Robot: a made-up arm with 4 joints.
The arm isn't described. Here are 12 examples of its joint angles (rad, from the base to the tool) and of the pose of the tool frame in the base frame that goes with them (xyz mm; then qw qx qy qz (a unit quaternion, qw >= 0)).
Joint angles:
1: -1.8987 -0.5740 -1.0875 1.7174
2: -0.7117 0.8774 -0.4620 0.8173
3: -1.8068 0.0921 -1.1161 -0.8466
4: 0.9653 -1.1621 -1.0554 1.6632
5: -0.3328 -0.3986 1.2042 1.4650
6: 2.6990 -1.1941 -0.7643 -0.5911
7: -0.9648 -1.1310 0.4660 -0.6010
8: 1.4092 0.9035 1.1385 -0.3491
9: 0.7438 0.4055 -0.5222 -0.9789
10: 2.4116 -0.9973 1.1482 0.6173
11: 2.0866 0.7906 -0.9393 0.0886
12: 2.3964 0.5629 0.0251 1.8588
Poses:
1: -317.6 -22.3 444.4 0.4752 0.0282 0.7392 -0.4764
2: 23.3 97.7 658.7 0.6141 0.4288 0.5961 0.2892
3: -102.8 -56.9 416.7 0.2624 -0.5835 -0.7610 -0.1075
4: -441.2 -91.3 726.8 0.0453 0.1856 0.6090 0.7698
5: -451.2 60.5 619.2 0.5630 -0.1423 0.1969 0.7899
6: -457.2 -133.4 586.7 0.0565 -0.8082 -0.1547 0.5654
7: -501.6 21.5 733.0 0.6456 0.3985 -0.6214 -0.1956
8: -45.8 -80.5 851.2 0.4216 0.2195 0.3803 0.7934
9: -48.1 26.0 833.0 0.3912 0.1329 -0.2437 -0.8775
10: -511.5 -28.4 549.3 0.4431 0.0172 -0.7203 0.5335
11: 50.6 -147.9 666.8 0.4990 -0.2636 0.3586 -0.7436
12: -104.7 -276.2 685.4 0.1827 -0.9147 0.1878 -0.3076
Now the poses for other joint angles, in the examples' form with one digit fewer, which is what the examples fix.
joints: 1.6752 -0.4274 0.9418 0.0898
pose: -436 -140 738 0.453 -0.129 -0.167 0.866
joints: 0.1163 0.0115 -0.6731 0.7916
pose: -171 128 758 0.078 0.430 0.656 0.616
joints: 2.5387 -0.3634 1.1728 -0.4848
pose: -436 -198 659 0.607 -0.050 -0.315 0.728
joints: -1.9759 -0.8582 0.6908 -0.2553
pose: -487 40 579 0.545 0.200 -0.810 0.086
